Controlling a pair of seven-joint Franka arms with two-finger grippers.
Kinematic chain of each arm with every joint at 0, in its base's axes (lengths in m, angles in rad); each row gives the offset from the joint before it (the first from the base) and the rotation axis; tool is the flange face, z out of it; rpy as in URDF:
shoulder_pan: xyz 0 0 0.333 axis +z
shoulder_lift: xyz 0 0 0 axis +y
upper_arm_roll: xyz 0 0 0.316 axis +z
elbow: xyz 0.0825 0 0 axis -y
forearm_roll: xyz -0.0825 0 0.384 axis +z
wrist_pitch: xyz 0 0 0 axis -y
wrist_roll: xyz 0.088 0 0 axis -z
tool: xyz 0 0 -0.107 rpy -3.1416 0 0
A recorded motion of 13 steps. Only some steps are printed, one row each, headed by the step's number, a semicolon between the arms.
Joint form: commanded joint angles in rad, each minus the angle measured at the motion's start. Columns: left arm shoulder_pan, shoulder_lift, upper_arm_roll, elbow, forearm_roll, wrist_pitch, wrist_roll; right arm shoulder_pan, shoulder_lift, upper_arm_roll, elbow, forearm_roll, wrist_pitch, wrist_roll.
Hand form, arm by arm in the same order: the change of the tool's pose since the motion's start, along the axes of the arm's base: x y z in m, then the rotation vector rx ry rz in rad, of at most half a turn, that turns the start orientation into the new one. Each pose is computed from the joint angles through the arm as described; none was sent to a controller.
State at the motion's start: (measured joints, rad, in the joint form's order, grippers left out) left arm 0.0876 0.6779 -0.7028 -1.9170 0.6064 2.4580 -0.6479; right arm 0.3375 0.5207 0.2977 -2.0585 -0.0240 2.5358 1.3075
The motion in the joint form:
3: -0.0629 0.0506 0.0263 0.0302 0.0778 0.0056 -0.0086; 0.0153 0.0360 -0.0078 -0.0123 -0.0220 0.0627 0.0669
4: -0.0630 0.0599 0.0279 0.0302 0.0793 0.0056 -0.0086; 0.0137 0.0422 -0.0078 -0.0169 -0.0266 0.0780 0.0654
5: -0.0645 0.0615 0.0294 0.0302 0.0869 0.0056 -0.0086; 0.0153 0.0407 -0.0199 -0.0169 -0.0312 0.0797 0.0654
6: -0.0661 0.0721 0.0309 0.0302 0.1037 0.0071 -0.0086; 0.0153 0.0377 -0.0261 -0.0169 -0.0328 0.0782 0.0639
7: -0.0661 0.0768 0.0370 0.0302 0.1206 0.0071 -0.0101; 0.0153 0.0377 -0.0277 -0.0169 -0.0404 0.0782 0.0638
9: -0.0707 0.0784 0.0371 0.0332 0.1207 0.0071 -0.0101; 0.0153 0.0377 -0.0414 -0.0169 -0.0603 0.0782 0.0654
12: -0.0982 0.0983 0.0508 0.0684 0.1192 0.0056 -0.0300; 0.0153 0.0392 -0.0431 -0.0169 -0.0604 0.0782 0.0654
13: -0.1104 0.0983 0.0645 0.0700 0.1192 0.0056 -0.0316; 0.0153 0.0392 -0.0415 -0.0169 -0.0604 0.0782 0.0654
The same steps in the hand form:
3: -0.0098 -0.0221 -0.0207 0.0252 -0.0203 -0.0779; -0.0067 0.0031 -0.0199 -0.0001 -0.0100 -0.0456
4: -0.0107 -0.0214 -0.0258 0.0262 -0.0118 -0.0780; -0.0074 0.0021 -0.0236 0.0029 -0.0145 -0.0430
5: -0.0111 -0.0215 -0.0270 0.0300 -0.0145 -0.0839; -0.0037 -0.0027 -0.0237 -0.0030 -0.0214 -0.0479
6: -0.0128 -0.0218 -0.0326 0.0352 -0.0144 -0.0968; -0.0014 -0.0056 -0.0227 -0.0064 -0.0250 -0.0501
7: -0.0120 -0.0189 -0.0365 0.0452 -0.0191 -0.1033; -0.0010 -0.0063 -0.0228 -0.0097 -0.0282 -0.0448
9: -0.0127 -0.0213 -0.0364 0.0440 -0.0200 -0.1066; 0.0032 -0.0126 -0.0239 -0.0233 -0.0384 -0.0408
12: -0.0081 -0.0303 -0.0384 0.0380 -0.0255 -0.0881; 0.0035 -0.0135 -0.0248 -0.0248 -0.0373 -0.0421
13: -0.0084 -0.0301 -0.0413 0.0468 -0.0264 -0.0883; 0.0029 -0.0127 -0.0247 -0.0240 -0.0370 -0.0408

